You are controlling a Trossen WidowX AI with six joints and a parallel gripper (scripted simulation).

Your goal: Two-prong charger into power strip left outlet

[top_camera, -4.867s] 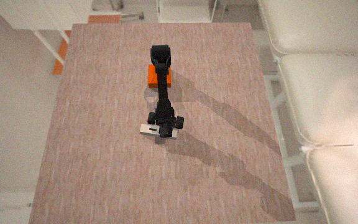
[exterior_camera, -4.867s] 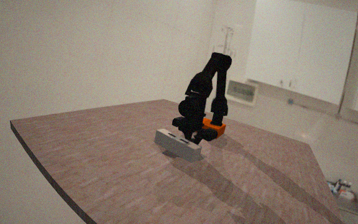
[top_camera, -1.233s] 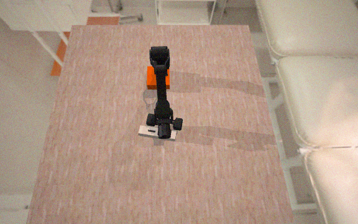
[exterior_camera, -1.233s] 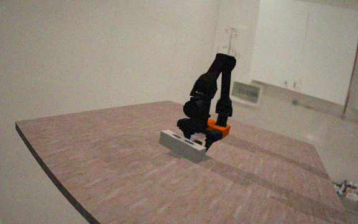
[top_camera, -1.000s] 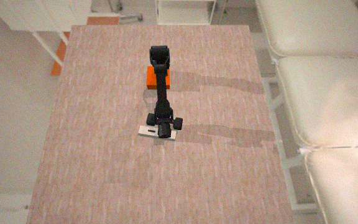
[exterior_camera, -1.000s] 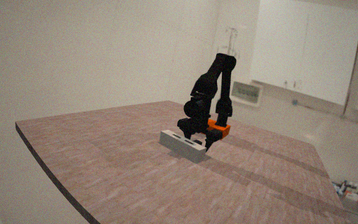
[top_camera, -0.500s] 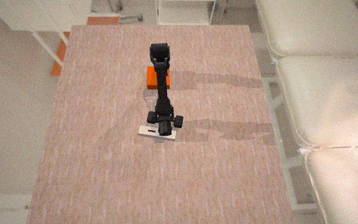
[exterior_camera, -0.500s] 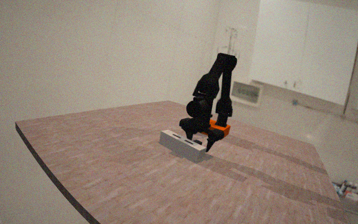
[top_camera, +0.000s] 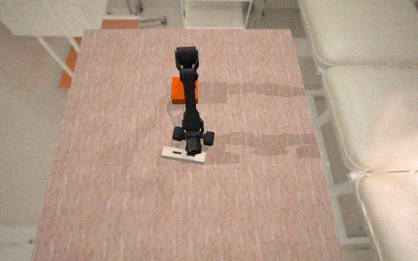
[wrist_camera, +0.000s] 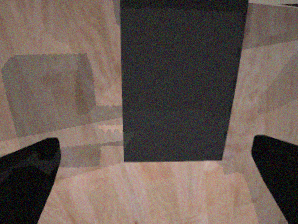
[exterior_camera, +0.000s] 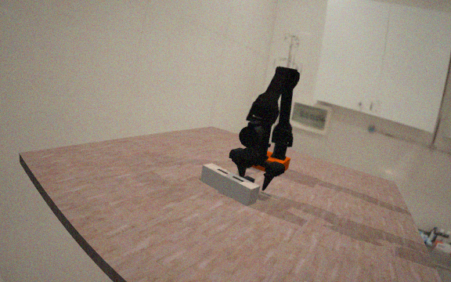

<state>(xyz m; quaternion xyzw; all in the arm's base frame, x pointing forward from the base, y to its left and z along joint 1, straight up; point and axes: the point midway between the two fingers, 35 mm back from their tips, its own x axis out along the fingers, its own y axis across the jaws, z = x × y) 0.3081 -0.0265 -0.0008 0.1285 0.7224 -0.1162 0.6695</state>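
The black two-prong charger is 50 mm ahead of my gripper tip, 20 mm to the right of it and 10 mm above it.
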